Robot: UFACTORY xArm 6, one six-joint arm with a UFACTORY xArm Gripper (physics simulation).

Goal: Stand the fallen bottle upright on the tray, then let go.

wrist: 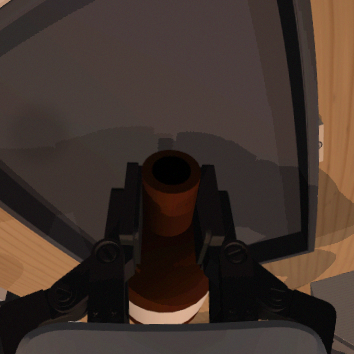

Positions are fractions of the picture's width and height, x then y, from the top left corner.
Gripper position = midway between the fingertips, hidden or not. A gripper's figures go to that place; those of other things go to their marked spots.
Labels:
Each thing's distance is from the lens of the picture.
my gripper (0.48,0.51): 0.14 m
brown bottle (0.47,0.81): 0.15 m

